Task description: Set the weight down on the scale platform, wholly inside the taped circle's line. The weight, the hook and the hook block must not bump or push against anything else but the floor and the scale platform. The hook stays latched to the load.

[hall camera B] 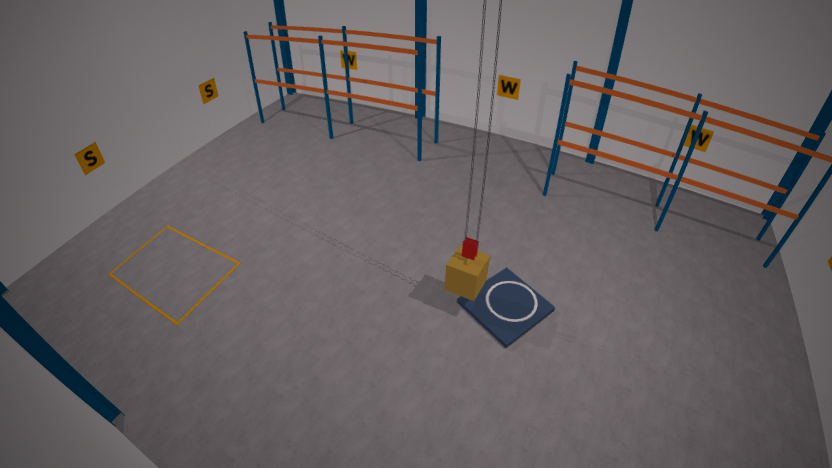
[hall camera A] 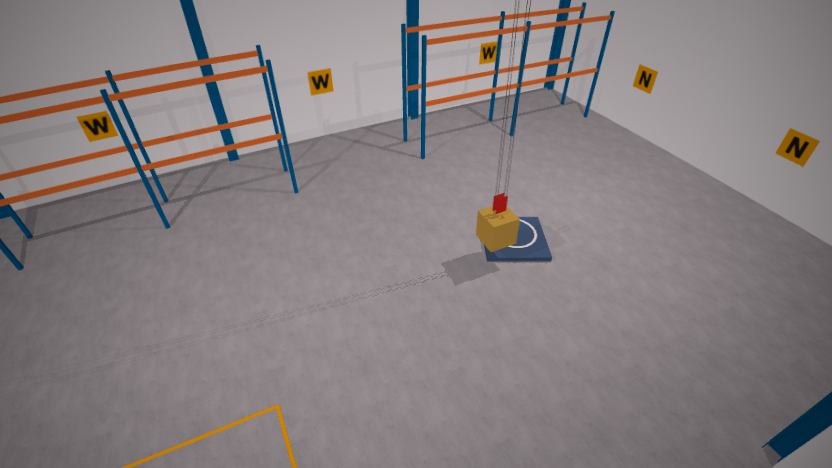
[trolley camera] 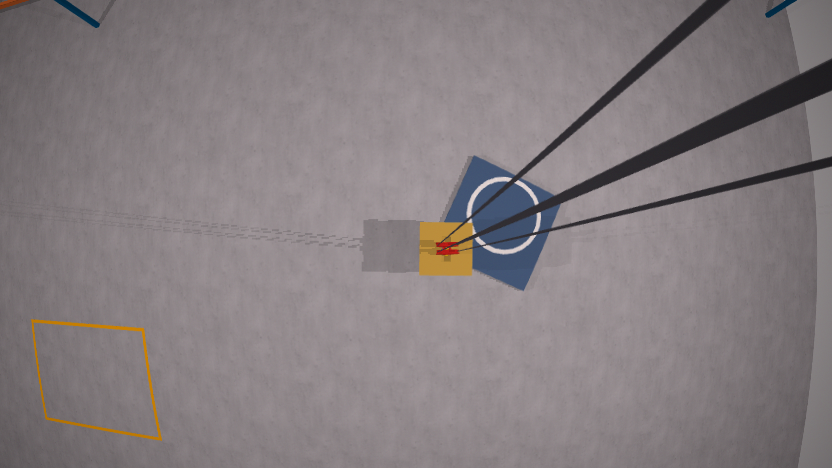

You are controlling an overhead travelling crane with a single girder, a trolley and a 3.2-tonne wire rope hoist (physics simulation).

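Observation:
The yellow weight (hall camera A: 496, 234) (hall camera B: 465, 280) (trolley camera: 430, 264) hangs upright above the floor, its shadow apart from it. The hook (hall camera A: 500, 216) (hall camera B: 467, 261) is latched on its top, below the red hook block (hall camera A: 499, 203) (hall camera B: 470, 248) (trolley camera: 447, 248); in the trolley view the block hides the hook. The blue scale platform (hall camera A: 541, 251) (hall camera B: 506, 335) (trolley camera: 514, 274) lies on the floor. Its white taped circle (hall camera A: 536, 235) (hall camera B: 486, 300) (trolley camera: 504, 252) shows beside the weight. In the trolley view the weight covers the platform's left edge and lies left of the circle's middle.
Blue and orange racks stand along the west wall, one to the south (hall camera A: 136, 160) (hall camera B: 328, 116) and one to the north (hall camera A: 423, 128) (hall camera B: 668, 203). An orange taped outline (hall camera A: 200, 436) (hall camera B: 203, 245) (trolley camera: 87, 325) lies on the floor away from the platform.

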